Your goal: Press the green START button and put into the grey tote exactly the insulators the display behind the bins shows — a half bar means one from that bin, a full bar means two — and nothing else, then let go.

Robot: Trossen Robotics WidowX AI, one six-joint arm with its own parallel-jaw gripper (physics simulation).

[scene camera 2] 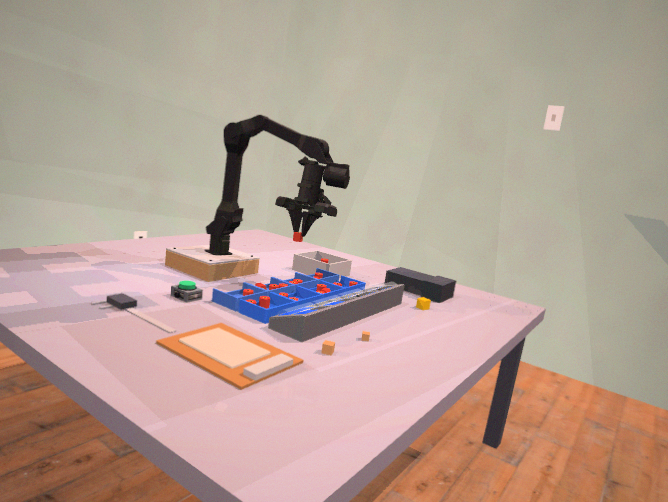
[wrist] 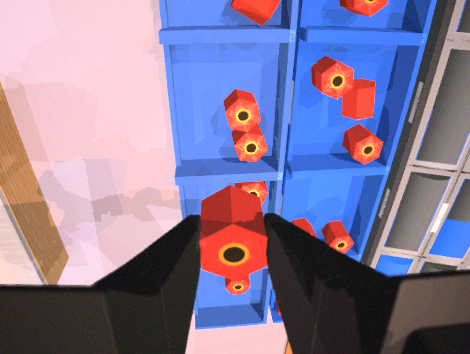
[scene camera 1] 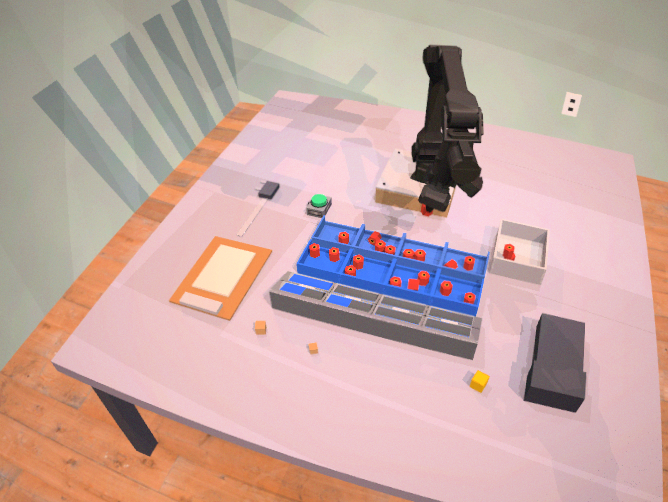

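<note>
My gripper (scene camera 1: 427, 207) (scene camera 2: 298, 232) (wrist: 232, 225) is shut on a red insulator (scene camera 1: 426, 211) (scene camera 2: 297, 236) (wrist: 232, 240), held upright in the air behind the blue bins (scene camera 1: 372, 272) (scene camera 2: 256, 313) (wrist: 225, 35). Red insulators lie in all eight bins. The grey tote (scene camera 1: 515, 272) (scene camera 2: 307, 263) stands right of the bins with a red insulator (scene camera 1: 508, 249) (scene camera 2: 324, 260) inside; whether a second lies against it I cannot tell. The display (scene camera 1: 372, 326) (scene camera 2: 334, 318) shows, from the left in scene camera 1, a full bar above a half bar, then a lower half bar. The green button (scene camera 1: 318, 200) (scene camera 2: 186, 285) stands apart.
The arm's wooden base (scene camera 1: 396, 197) (scene camera 2: 189, 266) is behind the bins. A dark block (scene camera 1: 558, 356) (scene camera 2: 421, 283), a yellow cube (scene camera 1: 479, 381) (scene camera 2: 422, 303), two small orange cubes, an orange board (scene camera 1: 239, 294) (scene camera 2: 170, 343) and a dark plug (scene camera 1: 268, 189) (scene camera 2: 121, 301) lie around them.
</note>
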